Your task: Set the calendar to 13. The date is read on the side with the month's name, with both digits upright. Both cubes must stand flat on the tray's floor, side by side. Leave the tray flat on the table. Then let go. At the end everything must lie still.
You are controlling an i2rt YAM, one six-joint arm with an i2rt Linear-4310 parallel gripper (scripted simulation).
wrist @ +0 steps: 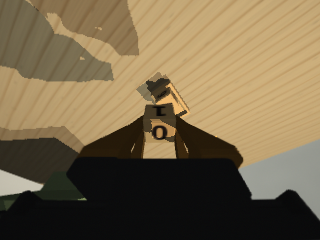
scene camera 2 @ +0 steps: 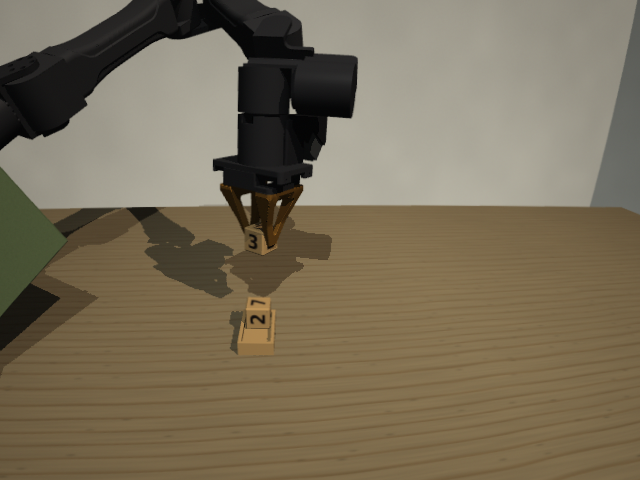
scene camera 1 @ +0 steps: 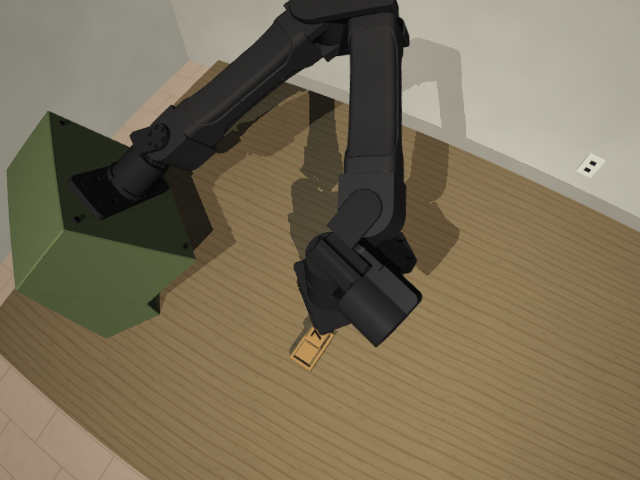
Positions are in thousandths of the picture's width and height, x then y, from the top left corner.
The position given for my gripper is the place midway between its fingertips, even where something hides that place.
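Note:
My gripper (scene camera 2: 409,505) is there in scene camera 2, and I find it again in scene camera 1 (scene camera 1: 512,649) and in the wrist view (wrist: 498,502). I also see a wooden tray (scene camera 2: 391,711). Scene camera 1 shows me that tray (scene camera 1: 477,741) too.

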